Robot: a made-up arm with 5 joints. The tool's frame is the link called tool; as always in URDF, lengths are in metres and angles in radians. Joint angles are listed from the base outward.
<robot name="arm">
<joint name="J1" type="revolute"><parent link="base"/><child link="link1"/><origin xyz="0 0 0.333" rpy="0 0 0"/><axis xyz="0 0 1"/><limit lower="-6.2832" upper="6.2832"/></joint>
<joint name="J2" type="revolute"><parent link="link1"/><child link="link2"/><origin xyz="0 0 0" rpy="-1.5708 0 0"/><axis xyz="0 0 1"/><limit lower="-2.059" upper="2.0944"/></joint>
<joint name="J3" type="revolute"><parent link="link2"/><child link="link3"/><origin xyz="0.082 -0.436 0" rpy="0 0 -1.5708"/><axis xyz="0 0 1"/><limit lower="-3.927" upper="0.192"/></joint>
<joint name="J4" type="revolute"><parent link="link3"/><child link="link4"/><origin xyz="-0.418 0.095 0" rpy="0 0 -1.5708"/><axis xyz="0 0 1"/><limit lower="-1.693" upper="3.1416"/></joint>
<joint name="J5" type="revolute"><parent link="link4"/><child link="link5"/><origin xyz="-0.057 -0.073 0" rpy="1.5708 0 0"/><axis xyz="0 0 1"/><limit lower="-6.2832" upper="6.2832"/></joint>
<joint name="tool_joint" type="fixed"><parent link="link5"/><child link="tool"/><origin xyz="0 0 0" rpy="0 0 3.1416"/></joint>
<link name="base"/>
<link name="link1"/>
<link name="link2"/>
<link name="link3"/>
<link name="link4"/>
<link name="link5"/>
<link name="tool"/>
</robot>
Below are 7 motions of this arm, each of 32 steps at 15 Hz.
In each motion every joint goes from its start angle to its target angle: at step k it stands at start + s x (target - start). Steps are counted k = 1, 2, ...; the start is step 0. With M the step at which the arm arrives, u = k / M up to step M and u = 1 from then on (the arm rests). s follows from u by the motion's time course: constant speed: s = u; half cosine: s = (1 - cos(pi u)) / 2; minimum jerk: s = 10 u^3 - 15 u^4 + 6 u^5.
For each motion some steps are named. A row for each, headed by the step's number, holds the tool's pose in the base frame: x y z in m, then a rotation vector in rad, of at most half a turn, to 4 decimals.
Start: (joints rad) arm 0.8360 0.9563 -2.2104 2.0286 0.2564
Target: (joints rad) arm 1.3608 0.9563 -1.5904 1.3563 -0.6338
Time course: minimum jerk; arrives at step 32
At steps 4, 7, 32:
4: 0.5444 0.6128 0.3812 2.4789 0.7700 -0.9051
7: 0.5247 0.6277 0.3660 2.4526 0.8722 -0.9095
32: 0.1506 0.7063 0.1445 1.4785 2.2890 -0.9618

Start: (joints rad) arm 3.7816 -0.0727 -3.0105 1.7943 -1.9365
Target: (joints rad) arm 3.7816 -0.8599 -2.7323 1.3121 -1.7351
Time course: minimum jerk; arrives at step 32
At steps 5, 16, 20, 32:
5: -0.0384 -0.0286 1.2335 1.8429 -0.5410 -0.8950
16: 0.1910 0.1422 1.2220 1.3512 -0.4672 -0.9982
20: 0.2984 0.2222 1.1825 1.1185 -0.4153 -1.0191
32: 0.4220 0.3142 1.1053 0.8381 -0.3379 -1.0238

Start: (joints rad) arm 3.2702 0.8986 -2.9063 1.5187 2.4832
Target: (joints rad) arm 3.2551 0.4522 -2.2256 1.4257 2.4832
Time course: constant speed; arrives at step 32
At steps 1, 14, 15, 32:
1: -0.8075 -0.1040 0.7682 -2.7095 -1.1241 0.6997
14: -0.7844 -0.0962 0.7966 -2.7422 -1.1278 0.6201
15: -0.7820 -0.0955 0.7984 -2.7446 -1.1280 0.6140
32: -0.7283 -0.0830 0.8173 -2.7847 -1.1315 0.5084

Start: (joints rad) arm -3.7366 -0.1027 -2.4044 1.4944 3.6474
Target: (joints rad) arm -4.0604 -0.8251 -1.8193 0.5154 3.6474
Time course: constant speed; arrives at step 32
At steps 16, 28, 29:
16: -0.0692 0.0653 1.2204 -1.6986 1.2420 2.0878
28: 0.0415 -0.0500 1.2039 -1.2014 0.9957 2.3606
29: 0.0493 -0.0606 1.2006 -1.1602 0.9715 2.3769

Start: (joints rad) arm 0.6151 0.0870 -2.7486 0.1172 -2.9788
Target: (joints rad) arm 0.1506 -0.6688 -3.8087 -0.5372 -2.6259
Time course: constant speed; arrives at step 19
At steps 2, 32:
2: 0.0706 0.0448 1.2839 -0.0629 0.3397 0.7587
32: -0.6796 -0.1031 0.6547 -0.3447 -1.8671 0.4568

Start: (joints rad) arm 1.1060 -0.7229 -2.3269 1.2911 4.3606
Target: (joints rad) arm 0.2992 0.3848 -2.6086 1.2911 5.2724
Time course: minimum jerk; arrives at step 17
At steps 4, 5, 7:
4: -0.0754 -0.1268 1.2275 0.2344 1.7568 1.8285
5: -0.0502 -0.0750 1.2373 0.3467 1.8023 1.7942
7: 0.0464 0.0511 1.2449 0.6814 1.8848 1.6914

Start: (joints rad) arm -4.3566 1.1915 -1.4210 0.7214 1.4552
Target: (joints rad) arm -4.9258 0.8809 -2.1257 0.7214 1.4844
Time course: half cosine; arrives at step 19
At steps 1, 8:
1: -0.2212 0.6025 -0.0561 2.5867 0.6156 0.0776
8: -0.1110 0.7814 0.1024 3.0099 0.3715 0.0030

